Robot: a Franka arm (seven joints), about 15 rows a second.
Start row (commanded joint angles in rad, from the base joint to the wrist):
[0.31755, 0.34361, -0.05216, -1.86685, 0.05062, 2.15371, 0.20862]
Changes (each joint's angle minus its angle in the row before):
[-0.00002, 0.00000, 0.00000, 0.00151, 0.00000, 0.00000, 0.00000]
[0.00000, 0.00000, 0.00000, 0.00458, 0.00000, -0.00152, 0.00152]
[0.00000, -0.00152, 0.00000, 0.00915, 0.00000, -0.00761, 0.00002]
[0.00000, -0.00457, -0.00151, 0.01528, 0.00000, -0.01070, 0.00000]
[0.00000, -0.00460, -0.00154, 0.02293, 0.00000, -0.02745, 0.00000]
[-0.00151, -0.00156, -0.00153, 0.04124, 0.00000, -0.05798, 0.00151]
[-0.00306, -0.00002, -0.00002, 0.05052, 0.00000, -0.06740, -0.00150]
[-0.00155, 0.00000, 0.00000, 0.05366, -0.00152, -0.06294, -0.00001]
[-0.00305, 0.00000, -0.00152, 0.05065, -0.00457, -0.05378, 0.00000]
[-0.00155, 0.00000, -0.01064, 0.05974, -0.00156, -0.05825, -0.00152]
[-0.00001, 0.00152, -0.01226, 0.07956, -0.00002, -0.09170, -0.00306]
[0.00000, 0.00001, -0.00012, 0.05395, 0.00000, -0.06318, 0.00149]
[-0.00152, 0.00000, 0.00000, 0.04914, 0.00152, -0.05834, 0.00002]
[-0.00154, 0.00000, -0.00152, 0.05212, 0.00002, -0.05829, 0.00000]
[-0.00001, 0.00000, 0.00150, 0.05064, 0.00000, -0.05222, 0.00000]
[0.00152, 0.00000, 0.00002, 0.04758, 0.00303, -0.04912, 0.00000]
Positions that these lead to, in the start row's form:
[0.31753, 0.34361, -0.05216, -1.86534, 0.05062, 2.15371, 0.20862]
[0.31753, 0.34361, -0.05216, -1.86076, 0.05062, 2.15219, 0.21014]
[0.31753, 0.34209, -0.05216, -1.85161, 0.05062, 2.14458, 0.21016]
[0.31753, 0.33752, -0.05367, -1.83633, 0.05062, 2.13388, 0.21016]
[0.31753, 0.33292, -0.05521, -1.81340, 0.05062, 2.10643, 0.21016]
[0.31602, 0.33136, -0.05674, -1.77216, 0.05062, 2.04845, 0.21167]
[0.31296, 0.33134, -0.05676, -1.72164, 0.05062, 1.98105, 0.21017]
[0.31141, 0.33134, -0.05676, -1.66798, 0.04910, 1.91811, 0.21016]
[0.30836, 0.33134, -0.05828, -1.61733, 0.04453, 1.86433, 0.21016]
[0.30681, 0.33134, -0.06892, -1.55759, 0.04297, 1.80608, 0.20864]
[0.30680, 0.33286, -0.08118, -1.47803, 0.04295, 1.71438, 0.20558]
[0.30680, 0.33287, -0.08130, -1.42408, 0.04295, 1.65120, 0.20707]
[0.30528, 0.33287, -0.08130, -1.37494, 0.04447, 1.59286, 0.20709]
[0.30374, 0.33287, -0.08282, -1.32282, 0.04449, 1.53457, 0.20709]
[0.30373, 0.33287, -0.08132, -1.27218, 0.04449, 1.48235, 0.20709]
[0.30525, 0.33287, -0.08130, -1.22460, 0.04752, 1.43323, 0.20709]

